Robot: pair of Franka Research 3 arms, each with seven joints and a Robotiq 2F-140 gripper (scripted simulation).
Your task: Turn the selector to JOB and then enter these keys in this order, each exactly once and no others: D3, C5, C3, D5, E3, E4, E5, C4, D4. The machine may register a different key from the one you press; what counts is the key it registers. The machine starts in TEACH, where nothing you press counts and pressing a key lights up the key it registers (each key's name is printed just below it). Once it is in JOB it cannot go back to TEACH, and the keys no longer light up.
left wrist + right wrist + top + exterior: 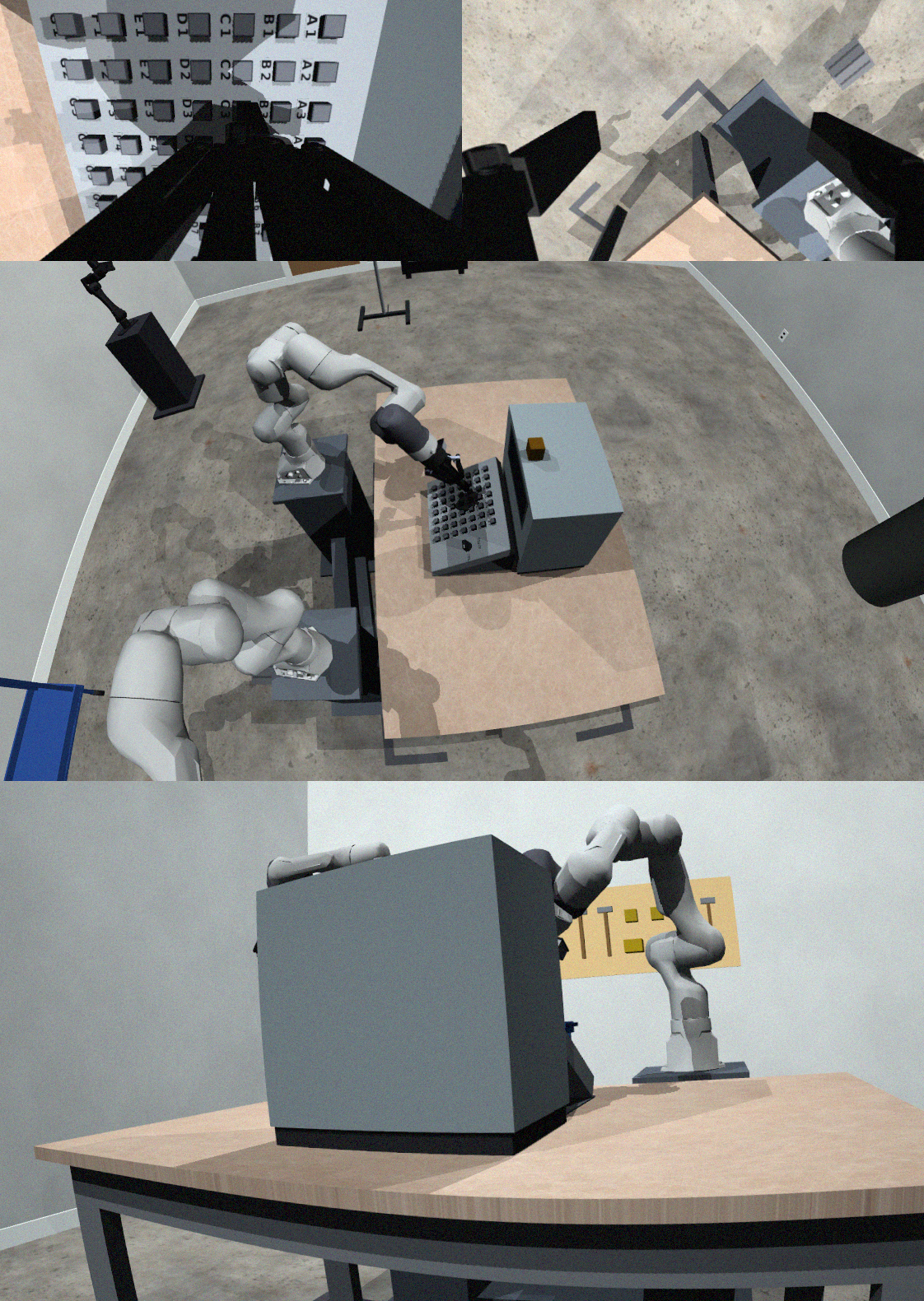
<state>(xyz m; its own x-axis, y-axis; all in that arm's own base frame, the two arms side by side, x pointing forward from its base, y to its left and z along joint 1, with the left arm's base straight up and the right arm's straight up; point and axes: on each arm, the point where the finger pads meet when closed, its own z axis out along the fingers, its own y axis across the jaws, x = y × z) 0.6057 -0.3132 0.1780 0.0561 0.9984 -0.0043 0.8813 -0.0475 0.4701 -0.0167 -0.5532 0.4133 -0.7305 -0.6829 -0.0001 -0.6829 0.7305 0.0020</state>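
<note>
Right now the C3 key is 20 mm ahead of my left hand and 50 mm below it. Also, from my left hand: D3 key: 10 mm behind, 70 mm below; then C4 key: 20 mm ahead, 40 mm to the right, 50 mm below; then D4 key: 10 mm behind, 30 mm to the right, 70 mm below.
</note>
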